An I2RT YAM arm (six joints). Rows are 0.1 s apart.
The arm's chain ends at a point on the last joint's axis. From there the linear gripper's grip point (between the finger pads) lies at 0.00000 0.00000 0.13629 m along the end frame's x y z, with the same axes.
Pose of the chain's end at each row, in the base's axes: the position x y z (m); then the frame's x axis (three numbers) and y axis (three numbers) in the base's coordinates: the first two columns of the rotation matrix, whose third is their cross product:
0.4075 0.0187 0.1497 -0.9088 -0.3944 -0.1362 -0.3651 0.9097 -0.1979
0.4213 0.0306 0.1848 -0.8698 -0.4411 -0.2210 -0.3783 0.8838 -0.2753
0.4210 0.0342 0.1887 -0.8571 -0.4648 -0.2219 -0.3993 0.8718 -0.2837
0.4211 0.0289 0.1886 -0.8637 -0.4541 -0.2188 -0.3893 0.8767 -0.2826
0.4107 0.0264 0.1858 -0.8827 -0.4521 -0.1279 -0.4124 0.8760 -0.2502
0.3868 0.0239 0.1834 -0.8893 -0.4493 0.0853 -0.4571 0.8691 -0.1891
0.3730 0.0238 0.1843 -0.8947 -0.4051 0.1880 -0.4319 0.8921 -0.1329
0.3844 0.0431 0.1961 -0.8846 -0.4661 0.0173 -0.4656 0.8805 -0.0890
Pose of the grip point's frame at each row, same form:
0.4350 0.0010 0.0174 -0.9088 -0.3944 -0.1362 -0.3651 0.9097 -0.1979
0.4645 0.0094 0.0573 -0.8698 -0.4411 -0.2210 -0.3783 0.8838 -0.2753
0.4653 0.0131 0.0616 -0.8571 -0.4648 -0.2219 -0.3993 0.8718 -0.2837
0.4647 0.0072 0.0613 -0.8637 -0.4541 -0.2188 -0.3893 0.8767 -0.2826
0.4414 0.0035 0.0550 -0.8827 -0.4521 -0.1279 -0.4124 0.8760 -0.2502
0.3883 -0.0043 0.0501 -0.8893 -0.4493 0.0853 -0.4571 0.8691 -0.1891
0.3575 -0.0035 0.0517 -0.8947 -0.4051 0.1880 -0.4319 0.8921 -0.1329
0.3880 0.0313 0.0604 -0.8846 -0.4661 0.0173 -0.4656 0.8805 -0.0890

